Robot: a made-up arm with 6 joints.
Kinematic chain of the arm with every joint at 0, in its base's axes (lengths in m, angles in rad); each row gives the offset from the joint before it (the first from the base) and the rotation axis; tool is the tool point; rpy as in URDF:
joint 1: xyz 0 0 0.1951 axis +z
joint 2: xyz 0 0 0 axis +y
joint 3: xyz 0.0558 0 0.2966 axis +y
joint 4: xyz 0.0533 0 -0.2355 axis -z
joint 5: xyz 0 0 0 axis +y
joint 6: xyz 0.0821 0 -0.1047 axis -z
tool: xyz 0 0 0 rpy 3.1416 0 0
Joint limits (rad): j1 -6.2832..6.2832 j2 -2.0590..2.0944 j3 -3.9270..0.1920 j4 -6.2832..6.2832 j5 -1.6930..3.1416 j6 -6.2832..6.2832
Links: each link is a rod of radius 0.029 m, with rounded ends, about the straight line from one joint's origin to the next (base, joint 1, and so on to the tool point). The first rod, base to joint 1, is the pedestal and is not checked.
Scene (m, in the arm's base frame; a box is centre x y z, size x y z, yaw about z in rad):
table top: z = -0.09
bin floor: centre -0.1 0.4 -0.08 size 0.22 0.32 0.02 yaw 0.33
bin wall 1: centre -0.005 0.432 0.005 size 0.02 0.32 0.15 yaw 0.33
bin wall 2: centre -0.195 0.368 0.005 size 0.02 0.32 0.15 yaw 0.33
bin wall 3: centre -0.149 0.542 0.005 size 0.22 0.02 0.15 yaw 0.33
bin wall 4: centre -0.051 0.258 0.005 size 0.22 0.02 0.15 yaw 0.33
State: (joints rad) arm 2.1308 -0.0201 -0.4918 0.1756 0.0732 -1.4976
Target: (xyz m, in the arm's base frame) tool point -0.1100 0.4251 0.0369
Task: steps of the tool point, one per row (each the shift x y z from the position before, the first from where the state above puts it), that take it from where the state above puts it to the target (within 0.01 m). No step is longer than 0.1 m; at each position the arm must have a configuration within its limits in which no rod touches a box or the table.
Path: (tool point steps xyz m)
1: 0.0038 0.0601 -0.0555
2: 0.0186 0.0488 -0.0734
3: 0.0316 0.0302 -0.0873

